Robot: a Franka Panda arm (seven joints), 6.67 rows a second.
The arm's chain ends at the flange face. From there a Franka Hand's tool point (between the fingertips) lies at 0.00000 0.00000 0.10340 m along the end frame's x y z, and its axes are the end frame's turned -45 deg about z.
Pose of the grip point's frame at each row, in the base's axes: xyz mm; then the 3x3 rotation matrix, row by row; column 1 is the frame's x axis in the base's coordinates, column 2 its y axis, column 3 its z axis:
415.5 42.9 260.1; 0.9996 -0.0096 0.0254; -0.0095 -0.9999 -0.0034; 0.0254 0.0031 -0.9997
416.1 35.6 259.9; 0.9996 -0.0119 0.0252; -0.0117 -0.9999 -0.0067; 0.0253 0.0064 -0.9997
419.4 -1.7 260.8; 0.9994 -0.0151 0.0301; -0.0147 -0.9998 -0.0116; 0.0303 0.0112 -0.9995
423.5 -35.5 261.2; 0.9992 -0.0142 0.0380; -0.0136 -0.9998 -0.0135; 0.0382 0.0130 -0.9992
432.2 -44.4 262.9; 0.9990 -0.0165 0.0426; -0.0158 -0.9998 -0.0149; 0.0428 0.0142 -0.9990
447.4 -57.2 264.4; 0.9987 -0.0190 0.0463; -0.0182 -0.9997 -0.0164; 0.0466 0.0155 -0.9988
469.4 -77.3 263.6; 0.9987 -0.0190 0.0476; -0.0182 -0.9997 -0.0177; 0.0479 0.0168 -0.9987
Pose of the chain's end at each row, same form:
412.9 43.3 363.5; 0.7000 -0.7136 0.0254; -0.7138 -0.7003 -0.0034; 0.0202 -0.0158 -0.9997
413.5 36.3 363.3; 0.6984 -0.7152 0.0252; -0.7153 -0.6988 -0.0067; 0.0224 -0.0134 -0.9997
416.3 -0.5 364.1; 0.6960 -0.7174 0.0301; -0.7174 -0.6966 -0.0116; 0.0293 -0.0135 -0.9995
419.6 -34.1 364.5; 0.6965 -0.7166 0.0380; -0.7166 -0.6973 -0.0135; 0.0362 -0.0178 -0.9992
427.8 -42.9 366.2; 0.6947 -0.7181 0.0426; -0.7181 -0.6958 -0.0149; 0.0403 -0.0202 -0.9990
442.6 -55.5 367.7; 0.6928 -0.7196 0.0463; -0.7198 -0.6940 -0.0164; 0.0439 -0.0220 -0.9988
464.5 -75.5 366.9; 0.6928 -0.7196 0.0476; -0.7198 -0.6940 -0.0177; 0.0457 -0.0220 -0.9987

